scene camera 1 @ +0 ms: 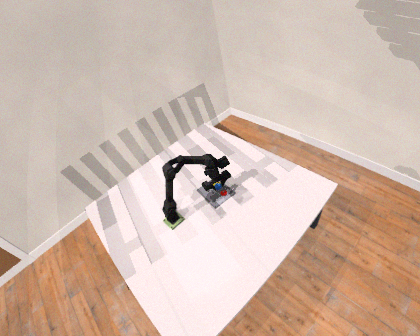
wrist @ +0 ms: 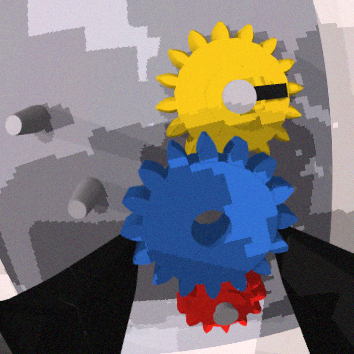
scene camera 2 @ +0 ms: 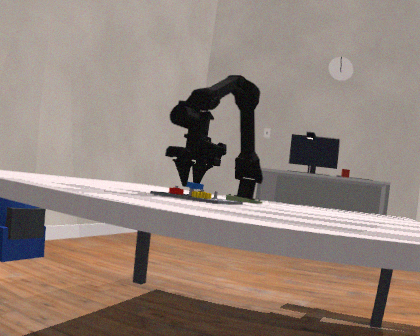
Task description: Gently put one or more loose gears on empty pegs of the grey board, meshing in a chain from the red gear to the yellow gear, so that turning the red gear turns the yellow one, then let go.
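Pixels of known places: gripper, between the fingertips: [scene camera 1: 218, 188] [wrist: 207, 240] [scene camera 2: 190, 187]; arm's base, origin of its link: [scene camera 1: 173, 218] [scene camera 2: 244, 198].
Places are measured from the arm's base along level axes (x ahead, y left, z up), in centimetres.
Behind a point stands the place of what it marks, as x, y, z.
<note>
My gripper [scene camera 1: 217, 183] @(33.9, -9.1, 1.8) [scene camera 2: 191, 184] @(33.9, -9.1, 1.8) [wrist: 207, 240] @(33.9, -9.1, 1.8) is shut on the blue gear [scene camera 1: 218, 185] @(34.8, -8.3, 3.3) [scene camera 2: 196, 186] @(35.8, -6.6, 2.3) [wrist: 175, 200] @(33.5, -6.7, 3.2), gripping it by opposite sides. The blue gear is roughly level, slightly above the yellow and red gears in scene camera 2, and overlaps both in the wrist view. Something greyish shows in its hole; I cannot tell whether it is a peg. The yellow gear [scene camera 2: 201, 195] @(38.9, -3.9, 0.2) [wrist: 200, 75] @(35.6, -3.7, 1.0) and the smaller red gear [scene camera 1: 223, 193] @(32.7, -13.8, 0.9) [scene camera 2: 176, 191] @(35.3, -12.4, 0.2) [wrist: 195, 306] @(32.3, -12.7, 1.0) sit on pegs of the grey board [scene camera 1: 218, 203] @(25.5, -15.5, -0.5) [scene camera 2: 227, 201] @(36.0, 2.6, -0.6) [wrist: 100, 85] @(32.0, -2.7, -0.5). Meshing is hidden.
Two bare pegs, one farther out [wrist: 25, 122] @(29.4, -2.9, 1.3) and one nearer the blue gear [wrist: 85, 200] @(30.3, -6.3, 1.4), stand on the board at the left of the wrist view. The arm's green base plate [scene camera 1: 173, 224] @(-2.8, -3.2, 0.1) [scene camera 2: 252, 200] @(5.4, 3.9, -0.3) is on the white table [scene camera 1: 210, 270] @(-9.4, -40.1, -1.3) near the board.
</note>
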